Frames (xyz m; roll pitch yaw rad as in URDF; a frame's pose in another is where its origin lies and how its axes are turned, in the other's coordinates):
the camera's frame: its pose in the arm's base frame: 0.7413 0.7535 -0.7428 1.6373 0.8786 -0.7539
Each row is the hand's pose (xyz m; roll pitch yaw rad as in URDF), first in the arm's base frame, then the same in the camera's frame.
Working: the arm's base frame: its pose in the camera's frame: -0.5876 0.5243 1.0242 -1.6320 0.8042 0.8356

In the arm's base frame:
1: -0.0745 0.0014 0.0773 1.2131 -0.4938 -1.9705
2: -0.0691 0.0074 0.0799 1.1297 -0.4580 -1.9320
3: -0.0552 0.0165 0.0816 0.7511 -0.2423 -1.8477
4: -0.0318 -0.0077 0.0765 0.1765 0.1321 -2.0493
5: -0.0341 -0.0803 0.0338 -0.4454 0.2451 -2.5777
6: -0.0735 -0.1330 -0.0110 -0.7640 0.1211 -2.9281
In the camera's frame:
1: -0.6824 0.5344 1.0736 -1.2334 -0.9081 1.8507
2: -0.6845 0.5354 1.0654 -1.2356 -0.9117 1.7702
3: -0.6833 0.5384 1.0490 -1.2777 -0.9747 1.3922
4: -0.6579 0.5611 1.0491 -1.1421 -1.2334 0.5988
5: -0.5944 0.5744 1.1029 0.3497 -1.2865 -1.4571
6: -0.5552 0.5559 1.1696 0.6916 -1.0151 -2.1004

